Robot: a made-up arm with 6 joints.
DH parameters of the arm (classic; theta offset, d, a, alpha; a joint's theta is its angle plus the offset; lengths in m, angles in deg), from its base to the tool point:
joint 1: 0 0.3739 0.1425 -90
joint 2: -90 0 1.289 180
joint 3: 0 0 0.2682 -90
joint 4: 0 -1.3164 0 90
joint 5: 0 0 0 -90
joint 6: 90 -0.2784 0 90
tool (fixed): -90 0 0 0
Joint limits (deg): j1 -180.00..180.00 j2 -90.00..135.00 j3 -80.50..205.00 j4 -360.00..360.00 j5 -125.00..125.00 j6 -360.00..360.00
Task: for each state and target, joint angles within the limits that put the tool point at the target. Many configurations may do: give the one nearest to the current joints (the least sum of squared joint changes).
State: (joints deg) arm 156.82 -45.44 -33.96 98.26 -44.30 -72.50
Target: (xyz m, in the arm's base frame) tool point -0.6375 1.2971 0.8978
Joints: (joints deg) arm 123.66 -2.49 -43.00 97.74 -43.03 -72.50
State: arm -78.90 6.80 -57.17 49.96 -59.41 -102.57
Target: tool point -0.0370 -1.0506 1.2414
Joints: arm -81.24 -23.66 -40.68 51.66 -64.23 -102.57
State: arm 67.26 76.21 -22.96 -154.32 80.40 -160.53
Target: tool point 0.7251 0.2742 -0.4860
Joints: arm 32.07 75.12 -44.28 -146.54 83.90 -160.53
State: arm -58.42 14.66 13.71 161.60 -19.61 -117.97
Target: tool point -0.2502 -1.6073 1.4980
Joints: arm -97.82 -5.70 -23.58 158.91 -16.96 -117.97
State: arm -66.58 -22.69 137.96 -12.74 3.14 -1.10
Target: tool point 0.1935 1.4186 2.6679
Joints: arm -97.76 -15.59 114.28 -12.75 -0.08 -1.10
